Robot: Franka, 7 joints.
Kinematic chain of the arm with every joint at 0, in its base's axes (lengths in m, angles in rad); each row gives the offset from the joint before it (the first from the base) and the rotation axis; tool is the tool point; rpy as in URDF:
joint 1: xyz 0 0 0.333 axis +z
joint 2: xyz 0 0 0 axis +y
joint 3: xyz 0 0 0.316 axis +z
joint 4: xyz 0.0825 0 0 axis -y
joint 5: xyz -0.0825 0 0.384 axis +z
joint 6: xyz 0 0 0 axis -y
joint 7: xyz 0.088 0 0 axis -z
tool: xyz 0 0 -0.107 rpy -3.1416 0 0
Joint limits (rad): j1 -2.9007..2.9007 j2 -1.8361..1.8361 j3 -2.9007..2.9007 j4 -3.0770..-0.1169 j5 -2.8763..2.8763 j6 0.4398..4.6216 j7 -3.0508..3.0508
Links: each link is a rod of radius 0.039 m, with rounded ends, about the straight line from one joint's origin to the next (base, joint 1, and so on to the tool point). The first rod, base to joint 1, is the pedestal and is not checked.
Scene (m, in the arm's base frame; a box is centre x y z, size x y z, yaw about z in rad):
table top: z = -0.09
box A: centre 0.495 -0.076 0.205 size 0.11 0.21 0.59 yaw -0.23
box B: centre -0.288 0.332 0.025 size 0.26 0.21 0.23 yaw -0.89
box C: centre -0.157 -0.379 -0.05 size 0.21 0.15 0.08 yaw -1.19
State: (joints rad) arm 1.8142 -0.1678 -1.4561 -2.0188 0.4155 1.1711 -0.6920
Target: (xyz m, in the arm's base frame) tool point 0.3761 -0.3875 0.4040
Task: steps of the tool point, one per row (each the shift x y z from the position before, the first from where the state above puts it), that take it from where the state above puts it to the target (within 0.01 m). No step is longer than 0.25 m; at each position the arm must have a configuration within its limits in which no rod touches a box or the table.
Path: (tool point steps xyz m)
1: 0.0263 0.0024 0.0944
2: -0.0026 0.0017 0.0984
3: -0.0327 0.0009 0.0950
4: -0.0613 -0.0010 0.0836
5: -0.0859 -0.0045 0.0644
6: 0.1519 -0.1358 -0.0676
7: 0.0726 -0.1746 -0.1116
8: -0.0148 -0.1621 -0.1433
9: -0.0818 -0.1042 -0.1558

